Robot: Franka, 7 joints.
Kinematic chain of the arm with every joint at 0, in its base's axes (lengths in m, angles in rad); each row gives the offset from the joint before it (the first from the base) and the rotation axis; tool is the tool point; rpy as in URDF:
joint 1: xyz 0 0 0.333 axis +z
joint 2: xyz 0 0 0 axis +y
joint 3: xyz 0 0 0.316 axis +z
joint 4: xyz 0.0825 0 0 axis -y
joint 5: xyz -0.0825 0 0.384 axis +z
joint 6: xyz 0 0 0 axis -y
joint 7: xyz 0.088 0 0 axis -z
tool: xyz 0 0 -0.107 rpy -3.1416 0 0
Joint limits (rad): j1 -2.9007..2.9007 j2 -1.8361..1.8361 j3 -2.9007..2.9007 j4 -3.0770..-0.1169 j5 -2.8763..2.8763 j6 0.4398..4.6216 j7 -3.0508..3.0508
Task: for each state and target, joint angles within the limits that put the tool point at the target. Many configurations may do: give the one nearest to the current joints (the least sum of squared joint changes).
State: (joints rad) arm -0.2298 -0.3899 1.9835 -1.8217 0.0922 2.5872 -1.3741
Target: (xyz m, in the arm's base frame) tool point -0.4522 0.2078 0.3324
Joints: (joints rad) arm 0.2445 0.0155 2.4628 -2.3577 0.1053 2.3346 -1.3741
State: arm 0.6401 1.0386 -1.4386 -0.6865 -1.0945 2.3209 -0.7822
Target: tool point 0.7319 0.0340 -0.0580
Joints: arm 0.5876 1.8079 -1.0086 -0.9036 -1.0906 2.4169 -0.7822
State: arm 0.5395 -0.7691 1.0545 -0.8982 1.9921 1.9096 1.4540
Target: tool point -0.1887 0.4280 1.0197
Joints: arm -0.0758 -0.4925 1.1734 -0.9219 2.0494 2.1266 1.4540
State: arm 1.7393 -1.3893 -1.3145 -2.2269 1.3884 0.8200 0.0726
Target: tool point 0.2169 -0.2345 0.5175
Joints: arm 1.1977 -1.7802 -1.2893 -2.4124 1.2522 0.4853 0.0726
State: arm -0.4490 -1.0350 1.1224 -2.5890 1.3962 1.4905 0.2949
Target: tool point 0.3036 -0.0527 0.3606
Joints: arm -1.0720 -0.9846 0.7559 -2.8976 1.3235 1.7468 0.2949
